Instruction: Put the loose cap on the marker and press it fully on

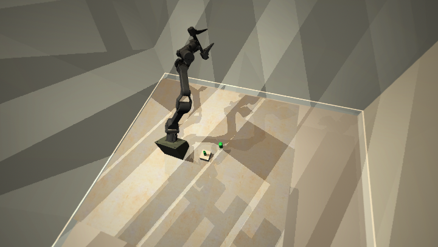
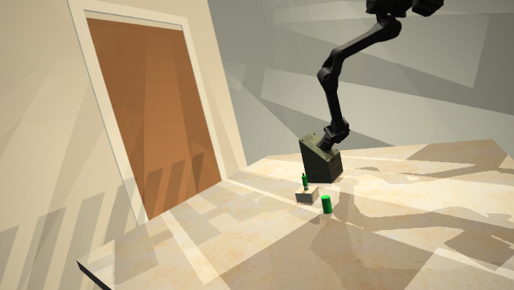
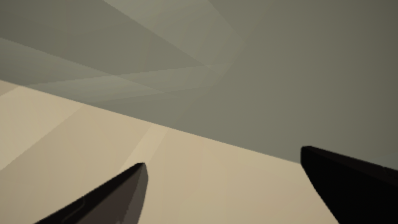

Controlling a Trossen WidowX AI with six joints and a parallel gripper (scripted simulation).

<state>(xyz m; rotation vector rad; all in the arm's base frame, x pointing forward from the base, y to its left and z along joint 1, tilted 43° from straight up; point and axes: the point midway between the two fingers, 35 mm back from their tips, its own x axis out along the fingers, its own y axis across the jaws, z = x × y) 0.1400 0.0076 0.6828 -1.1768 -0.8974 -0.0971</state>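
My gripper tip is now 600 mm above the green cap, 400 mm to the left of it and 130 mm short of it. From my gripper tip the other things lie so: white holder block: 610 mm below, 500 mm to the right, 40 mm ahead.
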